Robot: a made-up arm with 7 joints. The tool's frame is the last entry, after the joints.
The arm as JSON. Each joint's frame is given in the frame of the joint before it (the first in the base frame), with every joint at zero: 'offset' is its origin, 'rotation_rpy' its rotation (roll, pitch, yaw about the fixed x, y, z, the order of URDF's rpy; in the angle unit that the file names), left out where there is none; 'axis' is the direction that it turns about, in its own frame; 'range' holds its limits. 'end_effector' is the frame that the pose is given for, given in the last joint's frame.
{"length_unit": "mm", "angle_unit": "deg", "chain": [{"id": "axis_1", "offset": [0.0, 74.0, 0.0], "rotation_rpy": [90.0, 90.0, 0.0], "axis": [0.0, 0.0, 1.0], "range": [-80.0, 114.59]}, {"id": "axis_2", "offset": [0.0, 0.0, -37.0], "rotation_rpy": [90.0, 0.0, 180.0], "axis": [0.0, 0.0, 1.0], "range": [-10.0, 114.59]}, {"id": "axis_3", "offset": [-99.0, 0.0, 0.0], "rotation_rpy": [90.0, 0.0, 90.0], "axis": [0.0, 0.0, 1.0], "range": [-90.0, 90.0]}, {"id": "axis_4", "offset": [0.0, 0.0, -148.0], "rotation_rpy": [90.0, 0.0, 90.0], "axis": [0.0, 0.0, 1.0], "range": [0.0, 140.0]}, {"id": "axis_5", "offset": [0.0, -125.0, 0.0], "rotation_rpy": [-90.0, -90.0, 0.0], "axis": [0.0, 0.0, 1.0], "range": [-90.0, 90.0]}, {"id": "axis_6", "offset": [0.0, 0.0, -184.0], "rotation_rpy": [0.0, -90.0, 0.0], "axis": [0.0, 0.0, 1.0], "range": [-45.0, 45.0]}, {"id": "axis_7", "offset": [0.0, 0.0, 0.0], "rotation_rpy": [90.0, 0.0, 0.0], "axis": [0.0, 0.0, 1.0], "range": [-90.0, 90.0]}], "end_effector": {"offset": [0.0, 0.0, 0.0], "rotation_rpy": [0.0, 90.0, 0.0]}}
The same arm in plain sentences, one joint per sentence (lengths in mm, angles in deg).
The arm has seven revolute joints in a row. What follows holds with every joint at zero, and every direction is one of the base frame's.
The first joint is mounted 74 mm along +y from the base frame's origin and turns about -y, from -80 to 114.59 deg.
The second joint is mounted 37 mm along +y from the first joint and turns about +x, from -10 to 114.59 deg.
The third joint is mounted 99 mm along -z from the second joint and turns about +z, from -90 to 90 deg.
The fourth joint is mounted 148 mm along -z from the third joint and turns about -y, from 0 to 140 deg.
The fifth joint is mounted 125 mm along -z from the fourth joint and turns about +z, from -90 to 90 deg.
The sixth joint is mounted 184 mm along -z from the fifth joint and turns about +y, from -45 to 45 deg.
The seventh joint is mounted at the same point as the sixth joint and turns about -x, from -90 to 90 deg.
The tool frame, which is the frame that the pose is given for, is mounted at the same point as the seventh joint; its axes are parallel to the base frame's.

